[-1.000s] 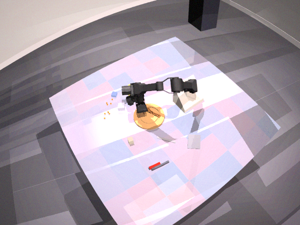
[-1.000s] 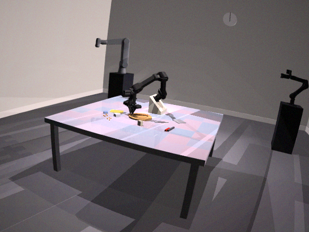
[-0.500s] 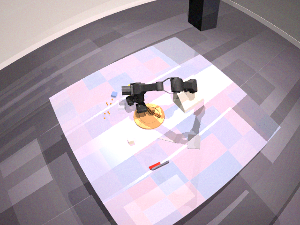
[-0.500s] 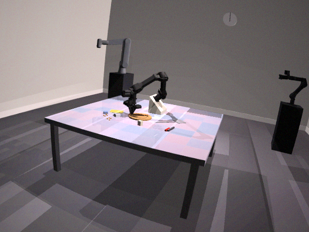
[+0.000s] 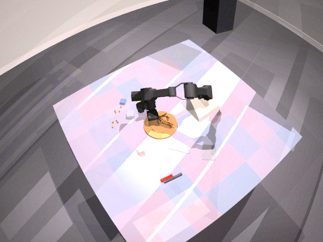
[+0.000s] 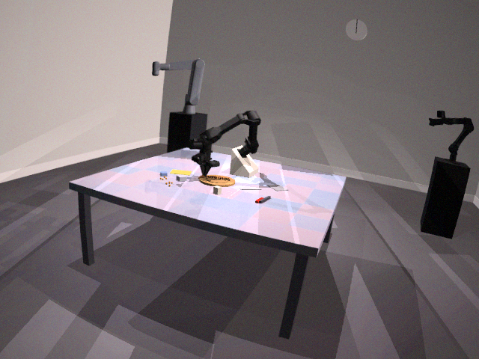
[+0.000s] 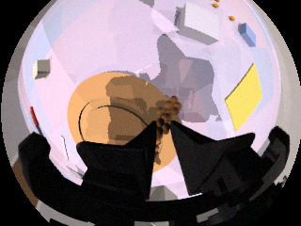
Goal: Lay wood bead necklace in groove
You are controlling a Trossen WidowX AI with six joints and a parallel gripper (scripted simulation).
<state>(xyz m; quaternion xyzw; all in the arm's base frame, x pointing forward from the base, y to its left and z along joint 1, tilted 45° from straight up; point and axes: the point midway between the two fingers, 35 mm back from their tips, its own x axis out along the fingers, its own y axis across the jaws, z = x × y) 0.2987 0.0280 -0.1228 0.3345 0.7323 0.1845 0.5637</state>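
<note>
Right now the round bead board is 20 mm behind my gripper tip, 80 mm to the left of it and 10 mm below it. Round my gripper tip: white block: 110 mm ahead, 80 mm to the right, 10 mm below; then blue block: 110 mm ahead, 210 mm to the right, 10 mm below; then yellow sheet: 20 mm behind, 180 mm to the right, 20 mm below.
</note>
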